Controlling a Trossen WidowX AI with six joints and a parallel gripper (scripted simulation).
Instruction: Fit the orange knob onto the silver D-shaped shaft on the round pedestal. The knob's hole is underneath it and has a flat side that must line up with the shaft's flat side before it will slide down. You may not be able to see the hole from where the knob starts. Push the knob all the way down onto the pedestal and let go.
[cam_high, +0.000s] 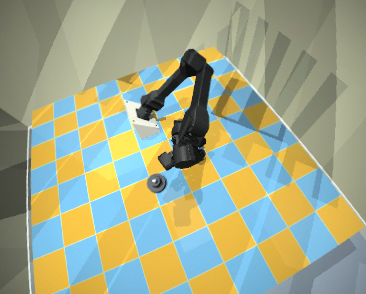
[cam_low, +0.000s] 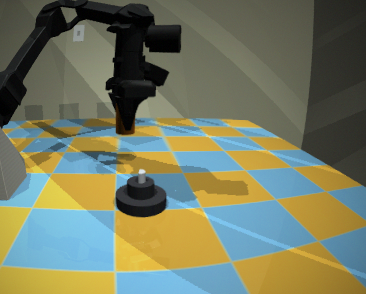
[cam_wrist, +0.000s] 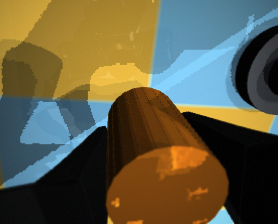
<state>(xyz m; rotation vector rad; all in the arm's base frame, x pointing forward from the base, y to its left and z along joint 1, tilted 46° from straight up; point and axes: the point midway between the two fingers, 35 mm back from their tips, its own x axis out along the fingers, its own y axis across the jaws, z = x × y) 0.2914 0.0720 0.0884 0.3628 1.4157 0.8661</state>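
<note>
Right now my gripper tip is 3 cm short of the round pedestal, 14 cm to the left of it and 6 cm above it. Also, from my gripper tip: orange knob 3 cm above.
</note>
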